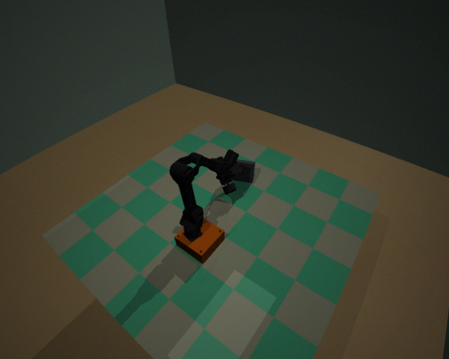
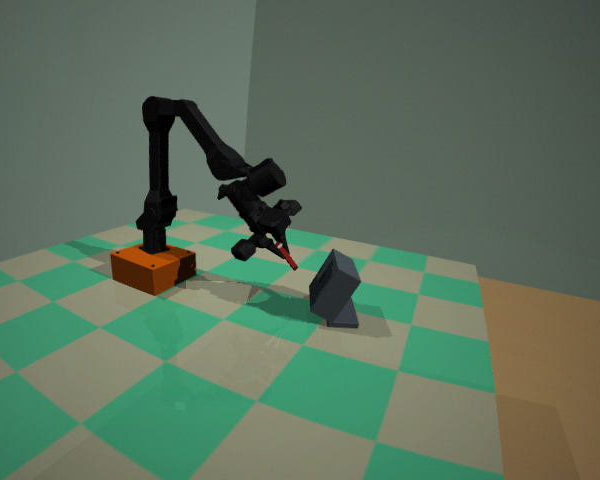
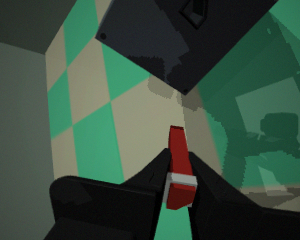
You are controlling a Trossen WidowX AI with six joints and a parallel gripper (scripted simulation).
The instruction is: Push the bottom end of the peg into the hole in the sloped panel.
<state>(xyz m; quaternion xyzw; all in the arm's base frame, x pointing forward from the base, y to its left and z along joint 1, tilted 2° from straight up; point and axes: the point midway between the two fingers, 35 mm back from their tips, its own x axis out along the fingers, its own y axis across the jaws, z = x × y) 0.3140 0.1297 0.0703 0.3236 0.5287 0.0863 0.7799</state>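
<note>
Now: gripper tip 130 mm short of the sloped panel, 10 mm to the left of it and 30 mm above it. Round my gripper tip: red peg (10 mm behind, 10 mm to the right, 10 mm above); then foot (150 mm ahead, 10 mm to the left, 90 mm below).
</note>
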